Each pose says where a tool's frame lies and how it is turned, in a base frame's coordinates. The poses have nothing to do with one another.
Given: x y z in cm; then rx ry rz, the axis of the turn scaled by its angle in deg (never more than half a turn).
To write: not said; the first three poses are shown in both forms.
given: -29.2 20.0 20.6 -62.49 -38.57 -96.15
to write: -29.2 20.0 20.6 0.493 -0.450 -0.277 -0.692
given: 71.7 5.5 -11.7 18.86 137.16 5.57
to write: 71.7 5.5 -11.7 0.354 0.127 0.926 0.038
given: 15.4 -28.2 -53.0 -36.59 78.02 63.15
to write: 15.4 -28.2 -53.0 0.596 -0.275 0.586 0.475
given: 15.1 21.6 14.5 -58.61 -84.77 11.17
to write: 15.1 21.6 14.5 0.618 -0.445 -0.643 0.085
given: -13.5 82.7 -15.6 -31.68 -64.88 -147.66
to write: -13.5 82.7 -15.6 0.136 -0.191 -0.391 -0.890
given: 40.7 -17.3 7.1 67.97 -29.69 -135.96
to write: 40.7 -17.3 7.1 0.217 0.428 -0.187 -0.857
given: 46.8 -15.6 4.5 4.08 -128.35 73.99
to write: 46.8 -15.6 4.5 0.274 0.026 -0.833 0.480
